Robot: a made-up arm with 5 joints.
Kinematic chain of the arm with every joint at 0, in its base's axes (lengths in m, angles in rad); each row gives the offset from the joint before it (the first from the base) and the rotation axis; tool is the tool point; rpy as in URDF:
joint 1: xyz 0 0 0.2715 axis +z
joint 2: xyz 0 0 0 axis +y
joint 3: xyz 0.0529 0 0.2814 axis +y
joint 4: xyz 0.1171 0 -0.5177 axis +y
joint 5: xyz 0.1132 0 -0.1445 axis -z
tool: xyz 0 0 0 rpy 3.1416 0 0
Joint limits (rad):
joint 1: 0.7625..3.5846
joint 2: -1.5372..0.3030
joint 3: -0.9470..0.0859
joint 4: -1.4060..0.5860
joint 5: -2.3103..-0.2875
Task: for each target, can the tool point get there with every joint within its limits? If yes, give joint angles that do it. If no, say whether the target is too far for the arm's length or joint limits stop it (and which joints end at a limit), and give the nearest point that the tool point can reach.
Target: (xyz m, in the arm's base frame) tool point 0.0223 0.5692 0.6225
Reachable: yes | joints 1.5316 -0.4300 -0.7832 -0.6010 -1.9208
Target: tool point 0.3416 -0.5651 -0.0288
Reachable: no: joint limits stop it (at a limit: joint 2, joint 3, joint 4) | nearest point 0.0049 -0.0082 -0.1739 | short by 0.667 m
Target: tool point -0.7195 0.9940 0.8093
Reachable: no: too far | nearest point -0.3921 0.5417 0.5646 | short by 0.610 m
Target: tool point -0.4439 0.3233 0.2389
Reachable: yes | joints 2.5122 -0.0905 -0.4201 -0.8272 -0.9556
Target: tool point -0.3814 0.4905 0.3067
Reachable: yes | joints 2.2317 -0.2225 -0.5693 -0.2758 -1.2583
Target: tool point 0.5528 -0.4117 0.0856
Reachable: no: joint limits stop it (at a limit: joint 1, joint 2, joint 3, joint 4) | nearest point 0.1656 0.1581 0.0212 | short by 0.692 m
